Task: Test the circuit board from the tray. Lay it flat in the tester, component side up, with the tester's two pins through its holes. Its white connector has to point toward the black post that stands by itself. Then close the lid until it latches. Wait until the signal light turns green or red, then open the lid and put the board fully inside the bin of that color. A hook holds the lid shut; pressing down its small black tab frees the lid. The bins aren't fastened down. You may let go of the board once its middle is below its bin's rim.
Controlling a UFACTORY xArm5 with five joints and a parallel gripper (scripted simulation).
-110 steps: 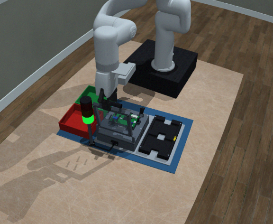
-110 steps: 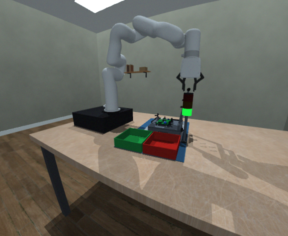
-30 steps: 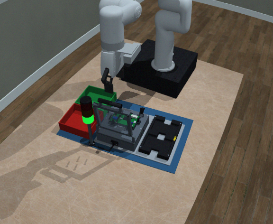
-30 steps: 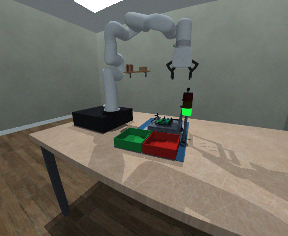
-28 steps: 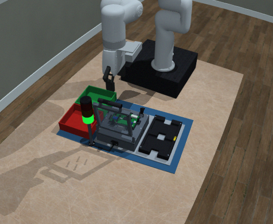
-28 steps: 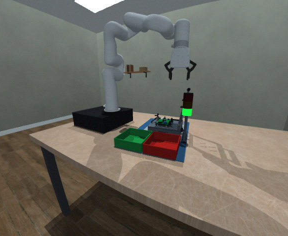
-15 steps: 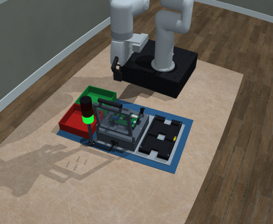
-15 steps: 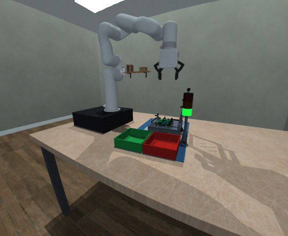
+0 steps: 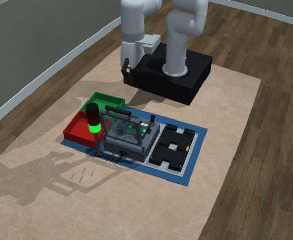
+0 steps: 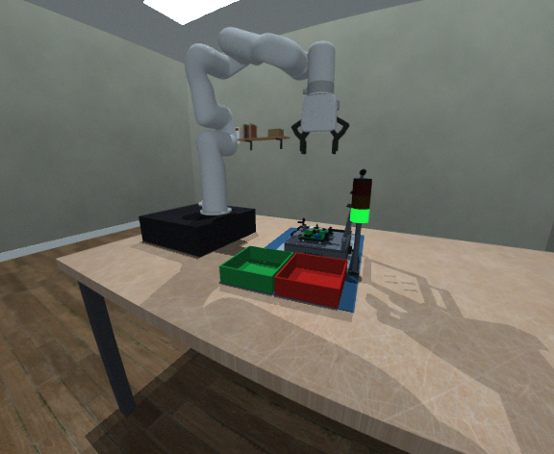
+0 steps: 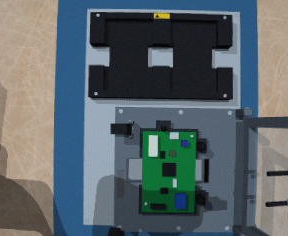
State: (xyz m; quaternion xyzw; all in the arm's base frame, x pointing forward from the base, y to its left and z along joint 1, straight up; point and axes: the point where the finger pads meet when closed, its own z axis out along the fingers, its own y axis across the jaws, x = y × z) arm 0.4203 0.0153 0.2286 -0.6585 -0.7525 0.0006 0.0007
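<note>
Now: the green circuit board 260 mm below my hand. Also, from my hand: lid 150 mm below, 120 mm ahead, 20 mm to the left; then red bin 320 mm below, 190 mm to the right, 70 mm ahead; then black latch 240 mm below, 70 mm behind, 50 mm to the left.
</note>
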